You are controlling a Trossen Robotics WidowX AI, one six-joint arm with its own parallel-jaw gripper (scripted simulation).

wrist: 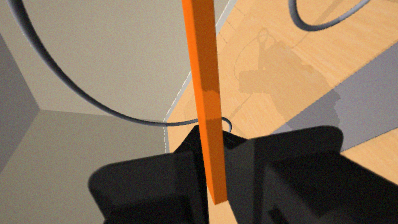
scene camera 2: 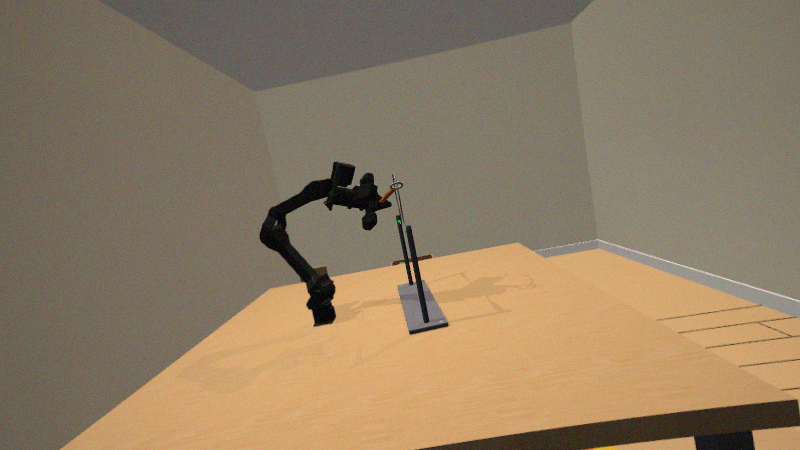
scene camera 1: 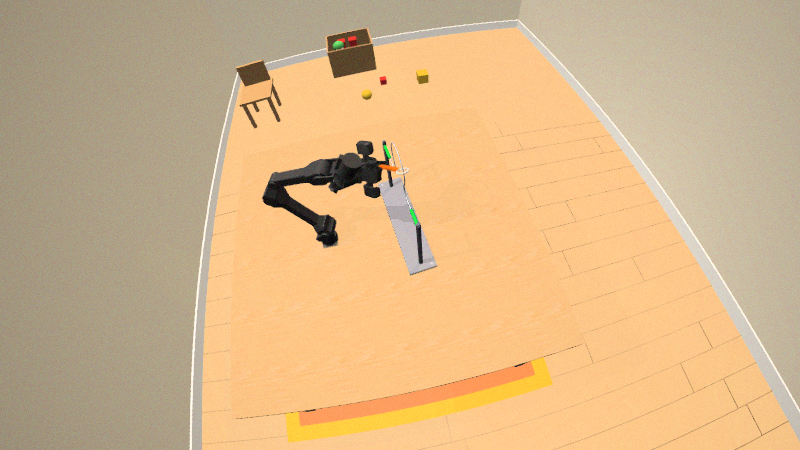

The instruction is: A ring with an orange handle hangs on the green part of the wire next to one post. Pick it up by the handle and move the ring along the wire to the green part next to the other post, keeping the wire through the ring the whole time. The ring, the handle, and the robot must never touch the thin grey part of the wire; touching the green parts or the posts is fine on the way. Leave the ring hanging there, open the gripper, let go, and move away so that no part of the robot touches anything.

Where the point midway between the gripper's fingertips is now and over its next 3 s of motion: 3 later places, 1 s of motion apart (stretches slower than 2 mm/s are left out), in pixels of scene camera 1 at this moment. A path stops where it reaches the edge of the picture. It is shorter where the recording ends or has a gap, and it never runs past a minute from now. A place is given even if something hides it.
The gripper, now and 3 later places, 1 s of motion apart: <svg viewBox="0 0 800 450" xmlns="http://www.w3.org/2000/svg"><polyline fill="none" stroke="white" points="387,162 390,168 392,173 394,177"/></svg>
